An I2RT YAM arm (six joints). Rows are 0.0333 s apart.
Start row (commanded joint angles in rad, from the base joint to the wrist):
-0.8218 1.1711 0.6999 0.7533 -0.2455 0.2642
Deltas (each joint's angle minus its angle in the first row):
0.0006 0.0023 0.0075 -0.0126 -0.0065 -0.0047
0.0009 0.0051 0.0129 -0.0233 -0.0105 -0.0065
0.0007 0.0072 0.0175 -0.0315 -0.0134 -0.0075
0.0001 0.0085 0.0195 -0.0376 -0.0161 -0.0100
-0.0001 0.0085 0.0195 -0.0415 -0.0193 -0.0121
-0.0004 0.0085 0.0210 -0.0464 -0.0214 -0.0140
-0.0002 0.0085 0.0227 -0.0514 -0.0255 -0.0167
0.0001 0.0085 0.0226 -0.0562 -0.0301 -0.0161
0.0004 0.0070 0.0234 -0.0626 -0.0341 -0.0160
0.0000 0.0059 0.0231 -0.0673 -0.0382 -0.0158
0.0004 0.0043 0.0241 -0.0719 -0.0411 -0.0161
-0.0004 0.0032 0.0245 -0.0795 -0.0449 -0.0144
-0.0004 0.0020 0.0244 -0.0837 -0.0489 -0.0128
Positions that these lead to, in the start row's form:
-0.8212 1.1734 0.7074 0.7407 -0.2520 0.2595
-0.8209 1.1762 0.7128 0.7300 -0.2560 0.2577
-0.8211 1.1783 0.7174 0.7218 -0.2589 0.2567
-0.8217 1.1796 0.7194 0.7157 -0.2616 0.2542
-0.8219 1.1796 0.7194 0.7118 -0.2648 0.2521
-0.8222 1.1796 0.7209 0.7069 -0.2669 0.2502
-0.8220 1.1796 0.7226 0.7019 -0.2710 0.2475
-0.8217 1.1796 0.7225 0.6971 -0.2756 0.2481
-0.8214 1.1781 0.7233 0.6907 -0.2796 0.2482
-0.8218 1.1770 0.7230 0.6860 -0.2837 0.2484
-0.8214 1.1754 0.7240 0.6814 -0.2866 0.2481
-0.8222 1.1743 0.7244 0.6738 -0.2904 0.2498
-0.8222 1.1731 0.7243 0.6696 -0.2944 0.2514

